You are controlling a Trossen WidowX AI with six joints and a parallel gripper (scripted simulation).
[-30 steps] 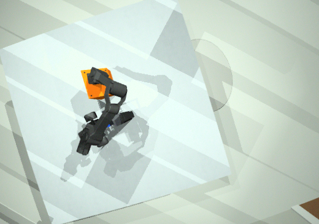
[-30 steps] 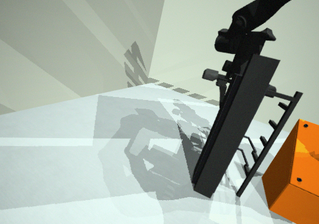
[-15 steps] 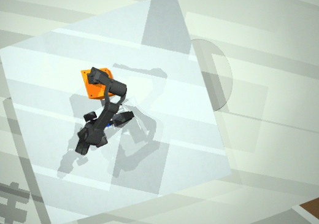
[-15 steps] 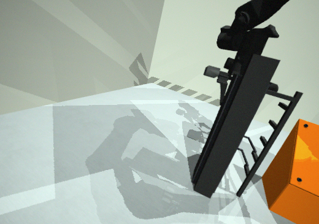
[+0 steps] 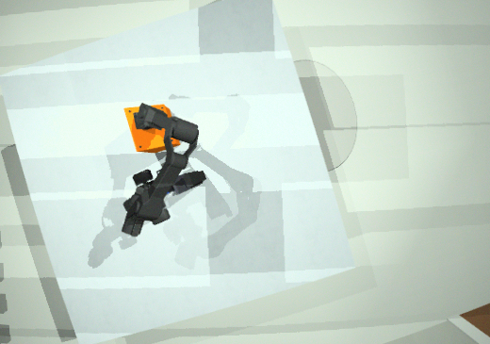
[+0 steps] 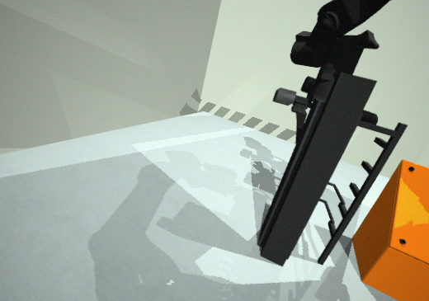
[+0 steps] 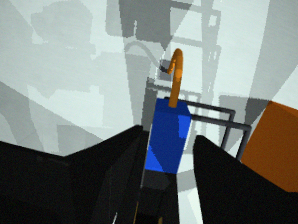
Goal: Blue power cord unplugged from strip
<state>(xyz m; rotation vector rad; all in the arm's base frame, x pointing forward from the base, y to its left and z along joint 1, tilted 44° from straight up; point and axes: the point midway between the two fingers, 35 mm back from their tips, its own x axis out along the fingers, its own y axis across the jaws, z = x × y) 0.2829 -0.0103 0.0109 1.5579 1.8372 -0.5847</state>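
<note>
The blue plug lies 30 mm to the left of my gripper tip, 20 mm below it and 10 mm behind it.
</note>
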